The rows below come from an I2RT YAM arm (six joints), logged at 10 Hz.
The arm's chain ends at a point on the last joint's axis. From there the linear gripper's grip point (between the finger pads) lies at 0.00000 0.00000 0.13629 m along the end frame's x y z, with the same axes.
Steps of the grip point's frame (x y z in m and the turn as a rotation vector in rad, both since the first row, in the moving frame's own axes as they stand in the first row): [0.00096 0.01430 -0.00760 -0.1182 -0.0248 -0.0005]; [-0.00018 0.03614 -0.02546 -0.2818 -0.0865 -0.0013]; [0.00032 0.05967 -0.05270 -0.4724 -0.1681 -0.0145]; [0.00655 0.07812 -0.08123 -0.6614 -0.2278 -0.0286]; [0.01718 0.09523 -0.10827 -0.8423 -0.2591 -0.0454]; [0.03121 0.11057 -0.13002 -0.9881 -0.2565 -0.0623]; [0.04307 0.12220 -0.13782 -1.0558 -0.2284 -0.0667]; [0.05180 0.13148 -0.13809 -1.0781 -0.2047 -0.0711]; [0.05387 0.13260 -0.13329 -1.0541 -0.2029 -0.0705]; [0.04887 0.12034 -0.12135 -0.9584 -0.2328 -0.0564]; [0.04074 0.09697 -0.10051 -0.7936 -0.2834 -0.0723]
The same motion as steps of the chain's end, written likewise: [0.00433 -0.00177 -0.00661 -0.1182 -0.0248 -0.0005]; [0.01141 -0.00172 -0.01958 -0.2818 -0.0865 -0.0013]; [0.02182 -0.00221 -0.03592 -0.4724 -0.1681 -0.0145]; [0.03388 -0.00526 -0.04922 -0.6614 -0.2278 -0.0286]; [0.04564 -0.00599 -0.05869 -0.8423 -0.2591 -0.0454]; [0.05654 -0.00282 -0.06498 -0.9881 -0.2565 -0.0623]; [0.06412 0.00386 -0.06577 -1.0558 -0.2284 -0.0667]; [0.06969 0.01152 -0.06397 -1.0781 -0.2047 -0.0711]; [0.07190 0.01420 -0.06205 -1.0541 -0.2029 -0.0705]; [0.07229 0.00913 -0.06028 -0.9584 -0.2328 -0.0564]; [0.07124 -0.00006 -0.05494 -0.7936 -0.2834 -0.0723]
